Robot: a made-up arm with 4 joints.
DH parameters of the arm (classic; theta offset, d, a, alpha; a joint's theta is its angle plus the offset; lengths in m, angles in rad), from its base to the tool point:
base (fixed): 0 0.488 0.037 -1.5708
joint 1: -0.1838 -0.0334 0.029 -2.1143
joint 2: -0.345 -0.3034 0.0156 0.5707
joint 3: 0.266 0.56 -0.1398 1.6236
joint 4: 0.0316 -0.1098 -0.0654 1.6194
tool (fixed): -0.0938 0.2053 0 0
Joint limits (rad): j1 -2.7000..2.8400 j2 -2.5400..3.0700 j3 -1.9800..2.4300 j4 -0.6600..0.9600
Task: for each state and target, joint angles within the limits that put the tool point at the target. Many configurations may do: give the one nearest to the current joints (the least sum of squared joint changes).
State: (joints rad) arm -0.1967 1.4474 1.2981 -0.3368
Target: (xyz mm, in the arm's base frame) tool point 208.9 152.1 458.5
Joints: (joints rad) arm -0.3200 1.4350 0.7287 0.5276
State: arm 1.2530 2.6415 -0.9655 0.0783
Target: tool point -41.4 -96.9 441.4
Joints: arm 1.7687 2.6122 -1.0323 0.2331
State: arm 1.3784 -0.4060 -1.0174 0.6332
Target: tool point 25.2 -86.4 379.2
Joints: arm 0.6032 -0.3302 -1.1826 0.0817
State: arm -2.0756 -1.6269 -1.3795 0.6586
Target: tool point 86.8 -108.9 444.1
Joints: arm -1.4026 -2.1956 -0.9066 0.6148
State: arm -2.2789 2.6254 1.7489 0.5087
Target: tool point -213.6 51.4 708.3
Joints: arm -2.1461 2.0234 1.5430 0.4907
